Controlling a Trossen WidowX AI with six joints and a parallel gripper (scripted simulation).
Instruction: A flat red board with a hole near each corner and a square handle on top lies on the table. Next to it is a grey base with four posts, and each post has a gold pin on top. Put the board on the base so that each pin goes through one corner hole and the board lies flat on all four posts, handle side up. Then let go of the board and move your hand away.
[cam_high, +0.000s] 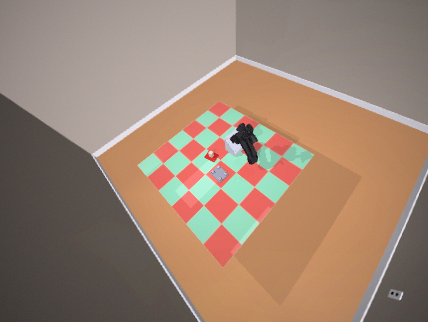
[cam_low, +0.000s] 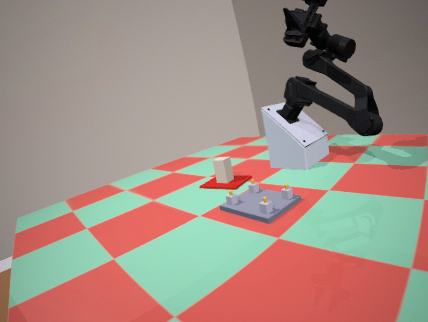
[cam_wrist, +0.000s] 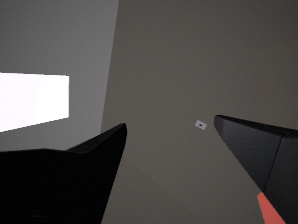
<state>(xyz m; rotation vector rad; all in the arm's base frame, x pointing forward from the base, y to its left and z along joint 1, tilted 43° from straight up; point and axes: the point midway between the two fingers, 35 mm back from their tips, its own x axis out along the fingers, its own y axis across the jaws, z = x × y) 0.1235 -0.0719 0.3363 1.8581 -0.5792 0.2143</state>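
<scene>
The flat red board is 80 mm ahead of my gripper tip, 280 mm to the right of it and 450 mm below it. Also, from my gripper tip: grey base: 170 mm ahead, 70 mm to the right, 460 mm below.
</scene>
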